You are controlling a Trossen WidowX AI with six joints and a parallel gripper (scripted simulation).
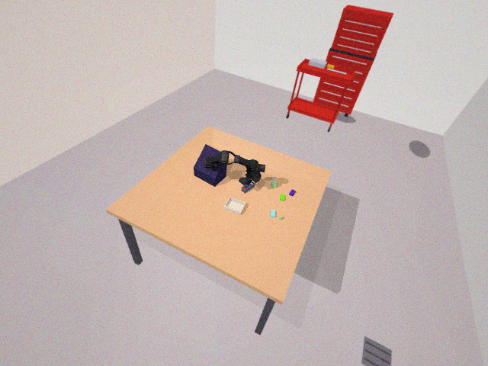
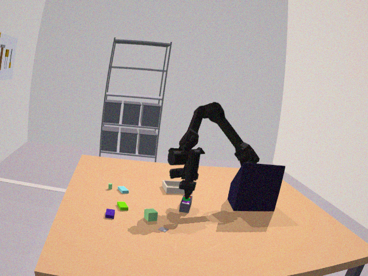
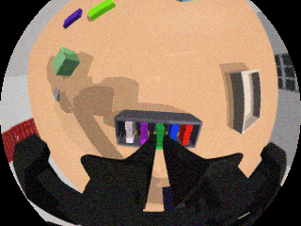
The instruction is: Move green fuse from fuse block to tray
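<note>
My gripper tip is now 4 cm short of the white tray, 22 cm to the left of it and 4 cm above it. From my gripper tip the other things lie so: green fuse 1 cm below; green cube 14 cm ahead, 17 cm to the left, 3 cm below; small grey plate 8 cm ahead, 25 cm to the left, 4 cm below.
</note>
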